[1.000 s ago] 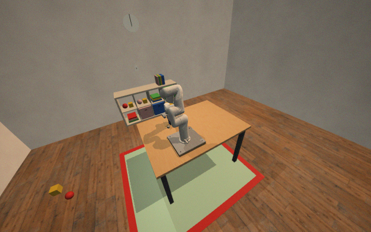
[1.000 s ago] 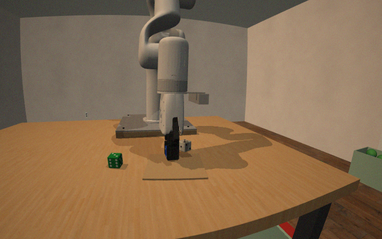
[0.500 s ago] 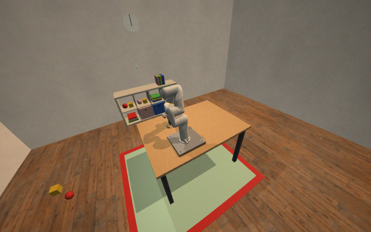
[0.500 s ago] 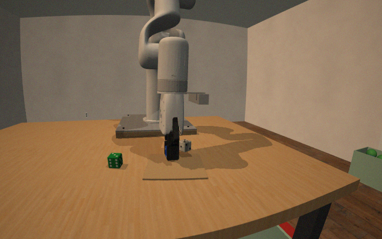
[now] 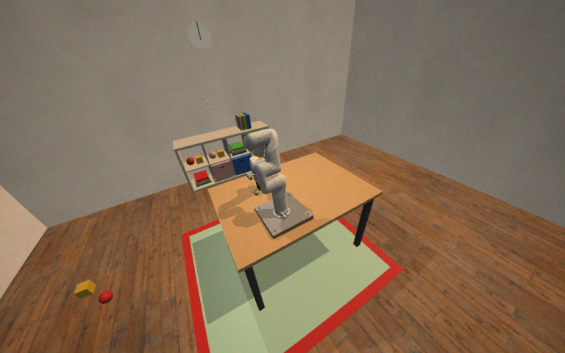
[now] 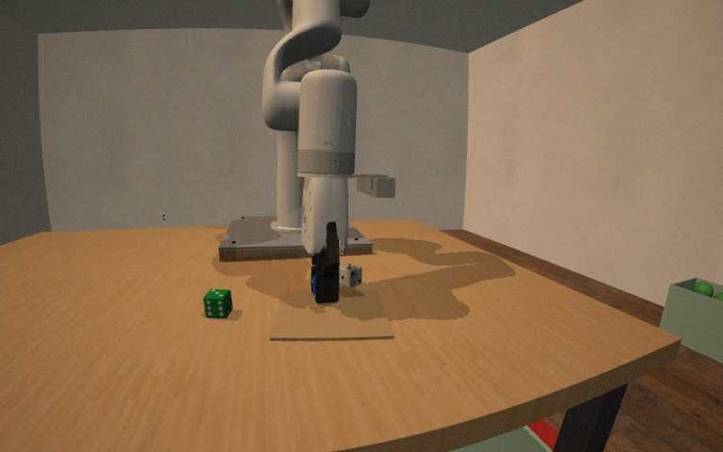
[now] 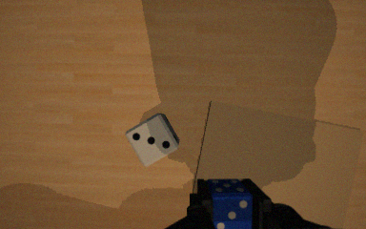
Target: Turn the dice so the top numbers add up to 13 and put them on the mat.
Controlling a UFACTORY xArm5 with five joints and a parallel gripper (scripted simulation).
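The blue die is 10 mm below my hand. From my hand the other things lie so: green die 150 mm to the right, 30 mm ahead, 10 mm below; then white die 60 mm behind, 50 mm to the left, 10 mm below; then tan mat 50 mm ahead, 20 mm below.
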